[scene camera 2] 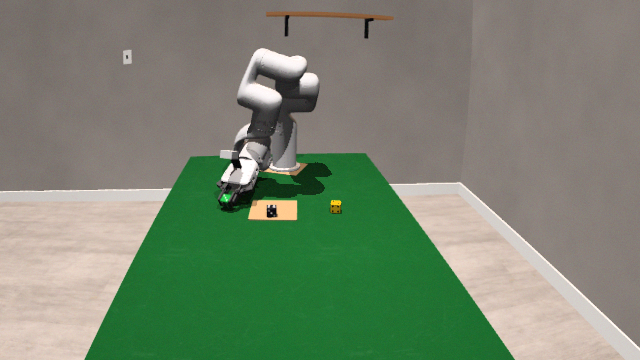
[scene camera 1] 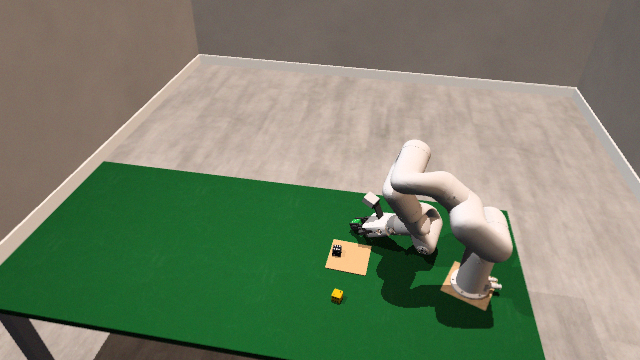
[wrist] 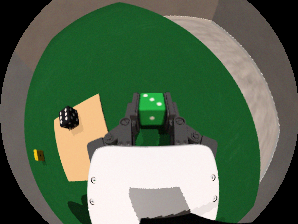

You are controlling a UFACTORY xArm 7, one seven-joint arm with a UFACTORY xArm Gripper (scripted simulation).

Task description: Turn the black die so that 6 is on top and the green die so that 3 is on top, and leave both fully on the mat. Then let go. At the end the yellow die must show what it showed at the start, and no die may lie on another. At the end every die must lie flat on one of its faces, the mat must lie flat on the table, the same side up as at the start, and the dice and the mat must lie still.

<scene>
My gripper shows in scene camera 2, in scene camera 1 [353, 223] and in the wrist view. A tan mat shows in scene camera 2, in scene camera 1 and in the wrist view [72, 143]. The same spot on my gripper: [scene camera 2: 239, 191] is [wrist: 121, 124]. One and the same spot on the tan mat: [scene camera 1: 354, 258] is [scene camera 2: 277, 206].
</scene>
